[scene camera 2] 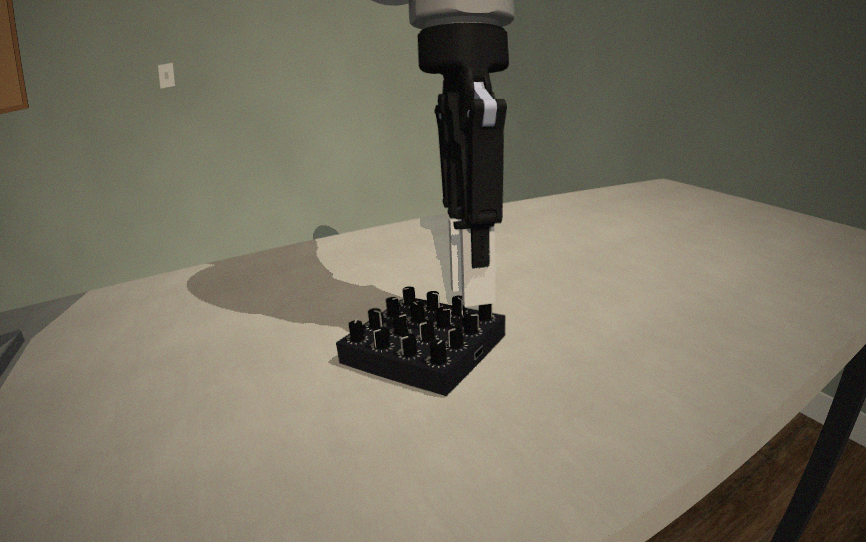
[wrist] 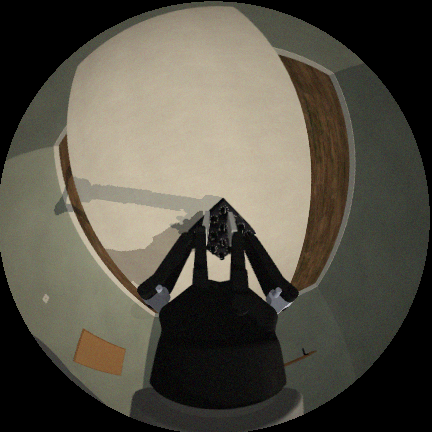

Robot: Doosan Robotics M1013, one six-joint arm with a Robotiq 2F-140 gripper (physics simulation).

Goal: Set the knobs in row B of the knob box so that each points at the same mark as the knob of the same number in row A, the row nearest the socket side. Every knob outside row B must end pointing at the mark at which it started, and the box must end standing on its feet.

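Frame: origin at the arm's base, x left, y back, z up, level; metres.
Seen in the pictures: gripper, fingertip midpoint: (scene camera 2: 472, 295) (wrist: 218, 217).
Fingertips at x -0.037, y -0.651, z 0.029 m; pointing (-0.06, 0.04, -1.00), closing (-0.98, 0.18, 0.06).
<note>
Offsets run from my fingertips to a thing's top centre. Level surfaces: height alone.
The black knob box @[dx -0.004, dy +0.050, dz -0.003 m] (scene camera 2: 390, 373) (wrist: 243, 219) stands level on the table, with rows of black knobs with pale pointer lines. Its socket @[dx -0.047, dy +0.018, dz -0.027 m] (scene camera 2: 478, 352) is on the right side face in the scene view. The row beside it includes a near knob @[dx -0.060, dy +0.058, dz -0.004 m] (scene camera 2: 438, 352) and a far knob @[dx -0.012, dy -0.006, dz -0.004 m] (scene camera 2: 485, 311). The adjacent row includes a near knob @[dx -0.038, dy +0.074, dz -0.004 m] (scene camera 2: 408, 345) and a far knob @[dx +0.009, dy +0.010, dz -0.004 m] (scene camera 2: 457, 305). My gripper (scene camera 2: 466, 299) (wrist: 218, 217) points down over the box's back part, its pale fingertips a narrow gap apart, nothing held. Contact with a knob and exact pointer marks cannot be told; the fingers hide some knobs in the wrist view.
The pale table @[dz -0.042 m] (scene camera 2: 255, 434) (wrist: 190, 110) surrounds the box. A shadow (scene camera 2: 268, 290) (wrist: 135, 195) lies on it. A green wall (scene camera 2: 255, 159) rises behind the table. A dark post (scene camera 2: 823, 441) stands at the right of the scene view, near the wooden floor (scene camera 2: 753, 485) (wrist: 325, 160).
</note>
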